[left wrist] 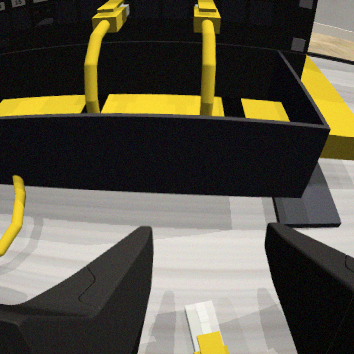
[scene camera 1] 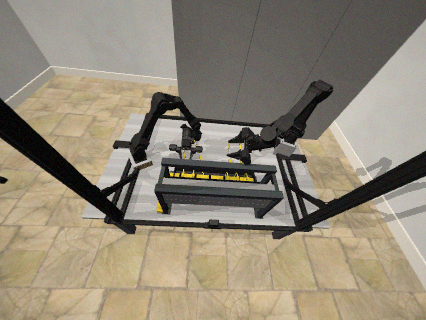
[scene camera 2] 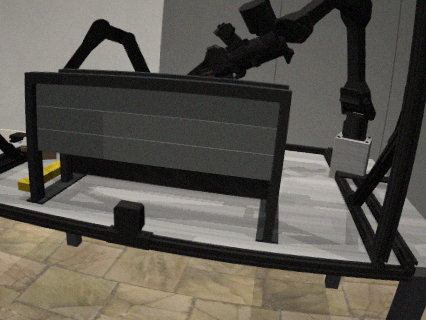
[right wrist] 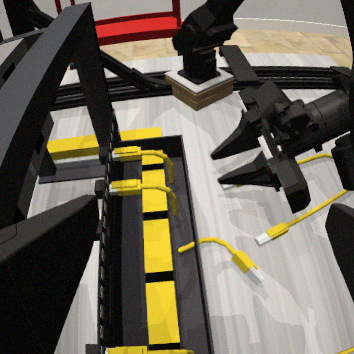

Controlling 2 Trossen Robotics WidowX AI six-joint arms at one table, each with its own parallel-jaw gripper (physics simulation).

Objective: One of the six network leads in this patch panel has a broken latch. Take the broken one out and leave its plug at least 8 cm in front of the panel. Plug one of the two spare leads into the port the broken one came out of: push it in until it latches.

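Frame: origin at the left arm's base, x right, y ahead, z up, level; metres.
Seen in the pictures: left gripper, fingertip midpoint: [left wrist: 209,236] [right wrist: 214,168]; right gripper, fingertip midpoint: [scene camera 1: 227,148] [right wrist: 219,212]; left arm's base at its link origin: [scene camera 1: 139,157] [right wrist: 198,73]; right arm's base at its link origin: [scene camera 1: 289,139] [scene camera 2: 354,137].
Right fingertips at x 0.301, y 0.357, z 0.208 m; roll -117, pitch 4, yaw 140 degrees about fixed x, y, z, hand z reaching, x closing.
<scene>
Pixels of each thing's top centre, then the offset from my right fingertips to it. "spot": a spot on its surface instead.
- dark patch panel at a spot on its surface: [left wrist: 150,65] spot: dy -0.189, dx -0.022, dz -0.205 m
- unplugged lead at a spot on its surface: [right wrist: 244,261] spot: dy -0.032, dx -0.094, dz -0.235 m
- spare lead's plug at a spot on its surface: [right wrist: 277,231] spot: dy -0.034, dx -0.158, dz -0.239 m
- clear-tipped plug at a spot on its surface: [left wrist: 202,322] spot: dy -0.137, dx -0.167, dz -0.241 m
- More yellow cable at a spot on its surface: [right wrist: 345,351] spot: dy +0.141, dx -0.104, dz -0.246 m
The dark patch panel [left wrist: 150,65] carries plugged yellow leads; two plugs [left wrist: 110,19] [left wrist: 206,19] show in the left wrist view, also [right wrist: 127,152] [right wrist: 125,187] in the right wrist view. One unplugged lead [right wrist: 244,261] bends out over the tray's wall, its clear-tipped plug outside the panel. A spare lead's plug [right wrist: 277,231] lies on the table. Another clear-tipped plug [left wrist: 202,322] shows low between the left fingers. My left gripper [scene camera 1: 186,152] [left wrist: 209,236] [right wrist: 214,168] is partly open, holding nothing, near the table. My right gripper [scene camera 1: 230,149] [right wrist: 219,212] is wide open and empty, above the tray side.
A black tray [left wrist: 150,155] [right wrist: 192,240] with yellow blocks [right wrist: 157,245] runs along the panel's front. The dark stand [scene camera 1: 215,190] [scene camera 2: 282,165] holds the panel. A yellow bar [scene camera 2: 40,176] [left wrist: 332,115] lies past the tray's end. More yellow cable [right wrist: 345,351] shows at the right wrist view's bottom corner.
</scene>
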